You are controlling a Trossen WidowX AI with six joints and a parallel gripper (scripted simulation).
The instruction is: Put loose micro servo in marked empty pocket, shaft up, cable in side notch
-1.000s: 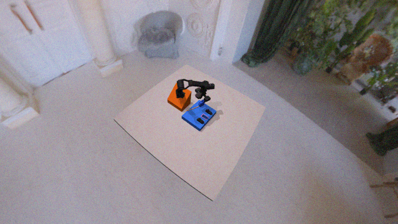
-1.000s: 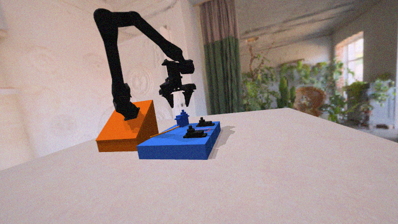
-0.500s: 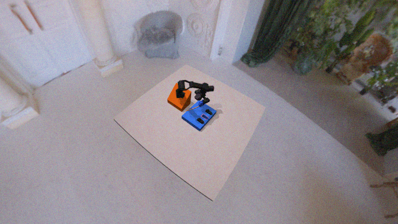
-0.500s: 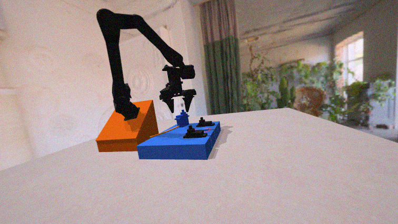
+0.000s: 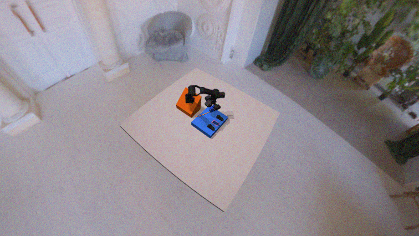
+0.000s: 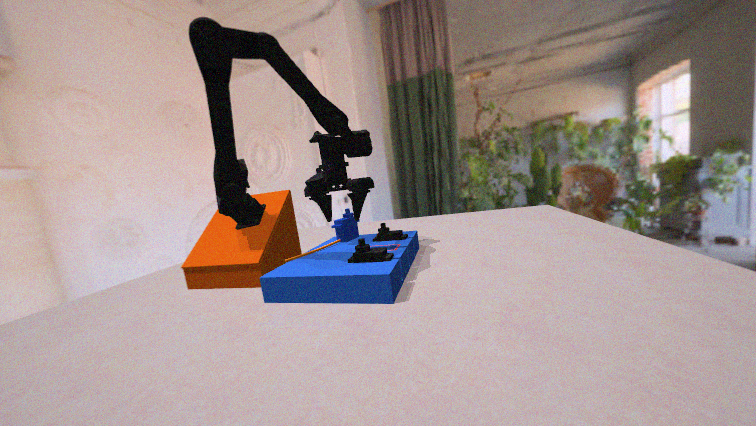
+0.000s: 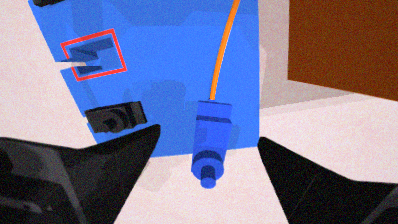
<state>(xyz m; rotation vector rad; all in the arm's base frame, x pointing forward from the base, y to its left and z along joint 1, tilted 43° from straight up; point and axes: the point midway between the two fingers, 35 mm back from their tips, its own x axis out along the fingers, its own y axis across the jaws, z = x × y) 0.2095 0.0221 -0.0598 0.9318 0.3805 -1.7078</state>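
Now: the blue deck 90 mm to the right of my gripper tip and 80 mm below it.
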